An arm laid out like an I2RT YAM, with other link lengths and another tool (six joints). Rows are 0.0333 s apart.
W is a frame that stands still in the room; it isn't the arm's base.
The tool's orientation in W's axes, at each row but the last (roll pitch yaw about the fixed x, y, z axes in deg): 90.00 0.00 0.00; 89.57 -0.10 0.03; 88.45 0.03 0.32; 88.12 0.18 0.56; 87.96 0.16 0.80; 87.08 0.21 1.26
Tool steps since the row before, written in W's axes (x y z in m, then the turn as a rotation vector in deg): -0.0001 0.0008 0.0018 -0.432 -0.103 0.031; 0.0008 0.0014 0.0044 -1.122 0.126 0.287; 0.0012 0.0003 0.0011 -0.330 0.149 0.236; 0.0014 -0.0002 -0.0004 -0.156 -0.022 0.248; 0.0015 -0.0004 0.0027 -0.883 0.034 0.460; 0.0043 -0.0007 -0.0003 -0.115 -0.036 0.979
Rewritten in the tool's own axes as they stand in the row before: -0.0001 0.0018 -0.0008 -0.432 0.031 0.103; 0.0008 0.0044 -0.0014 -1.121 0.290 -0.124; 0.0012 0.0011 -0.0003 -0.329 0.240 -0.144; 0.0014 -0.0004 0.0002 -0.157 0.247 0.029; 0.0015 0.0027 0.0005 -0.884 0.459 -0.030; 0.0043 -0.0003 0.0008 -0.119 0.976 0.083
